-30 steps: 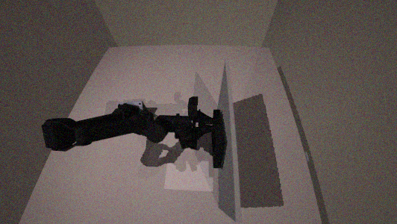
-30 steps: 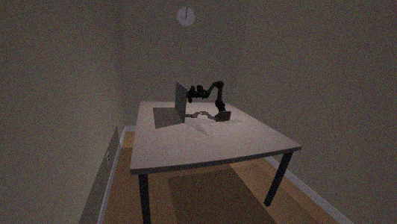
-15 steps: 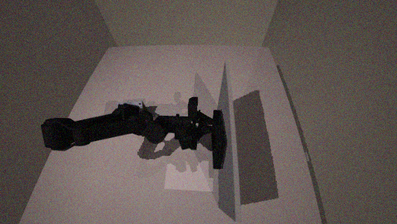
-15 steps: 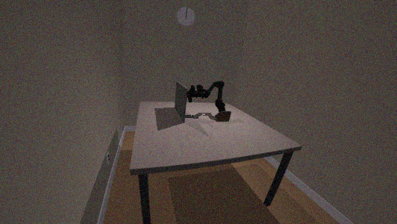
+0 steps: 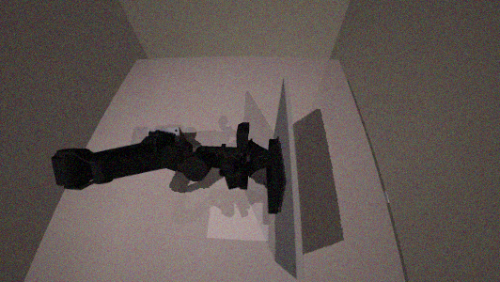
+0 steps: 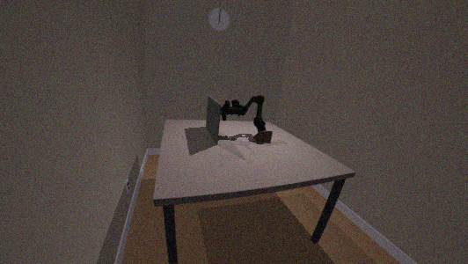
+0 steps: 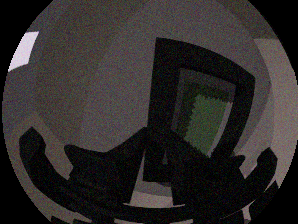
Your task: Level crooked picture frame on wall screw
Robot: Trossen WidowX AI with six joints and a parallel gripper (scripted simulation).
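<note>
The picture frame lies 1 cm ahead of my gripper tip, 2 cm to the right of it and 5 cm below it. Round my gripper tip: wall panel 2 cm ahead, 2 cm to the right, 6 cm below.
</note>
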